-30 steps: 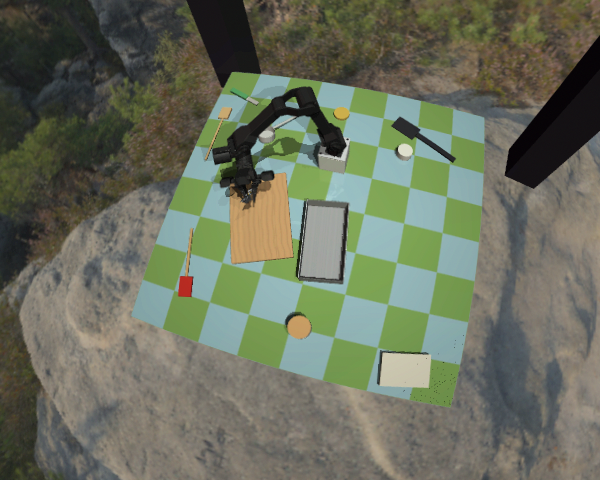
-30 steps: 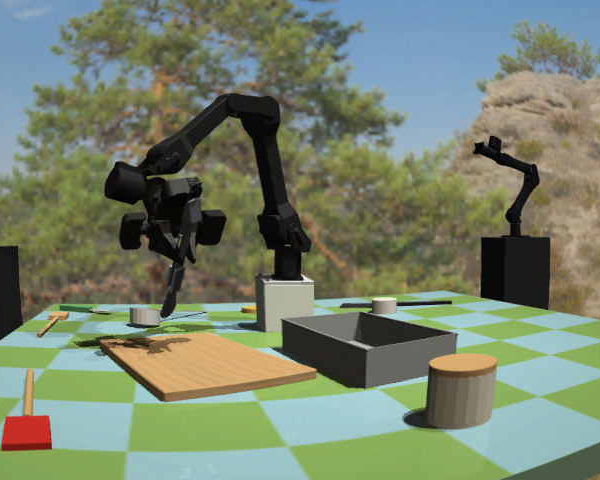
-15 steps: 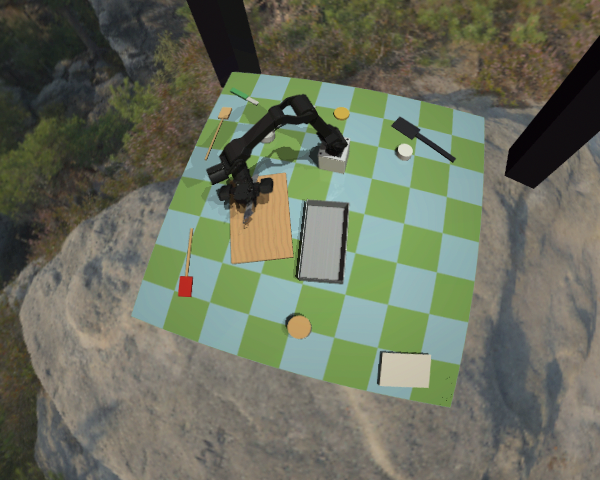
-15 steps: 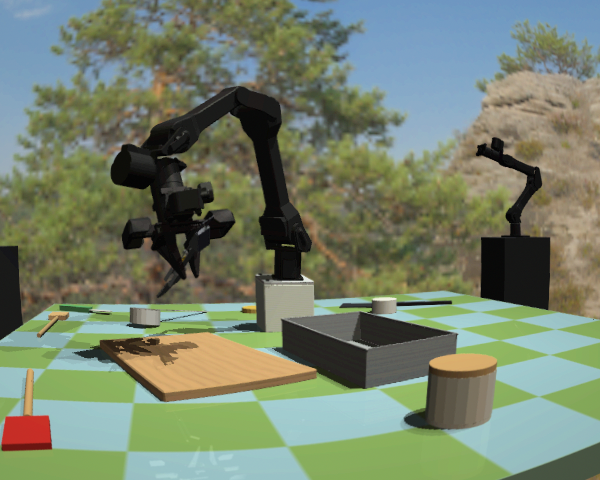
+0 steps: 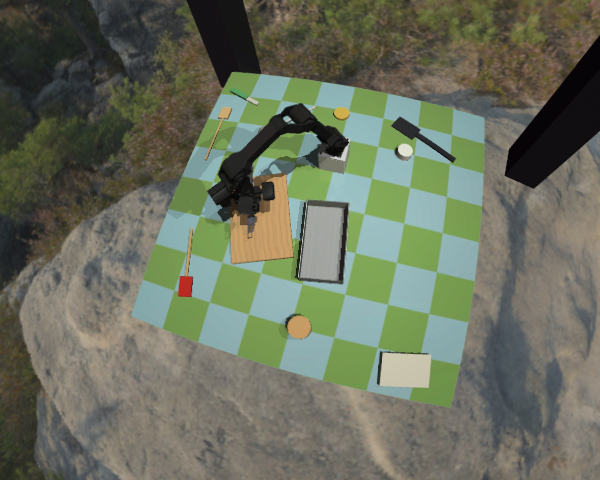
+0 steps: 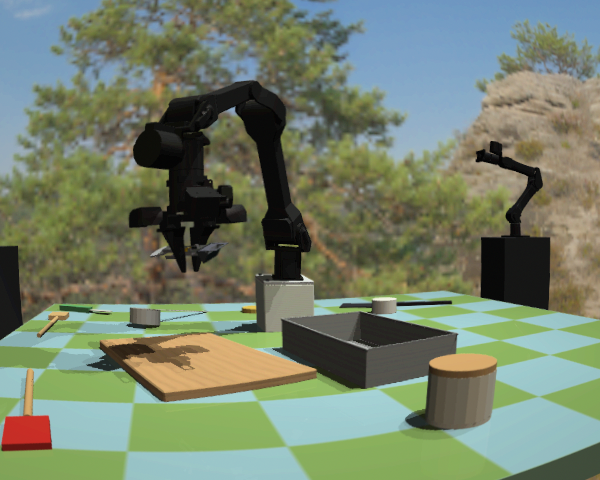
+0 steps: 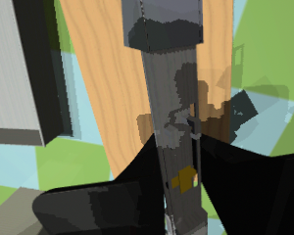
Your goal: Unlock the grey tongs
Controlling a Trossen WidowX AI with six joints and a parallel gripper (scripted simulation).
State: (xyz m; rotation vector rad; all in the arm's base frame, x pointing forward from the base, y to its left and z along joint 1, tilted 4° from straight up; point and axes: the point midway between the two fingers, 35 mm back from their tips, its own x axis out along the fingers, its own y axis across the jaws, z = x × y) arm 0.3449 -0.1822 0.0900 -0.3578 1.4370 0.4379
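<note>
The wooden board is 14 cm below my gripper tip, 1 cm to the right of it and 1 cm behind it. Also, from my gripper tip: grey roasting tin (27 cm to the left, 12 cm below, 1 cm behind); then yellow lock piece (3 cm above, 1 cm to the right, 1 cm behind); then red spatula (30 cm ahead, 19 cm to the right, 15 cm below).
</note>
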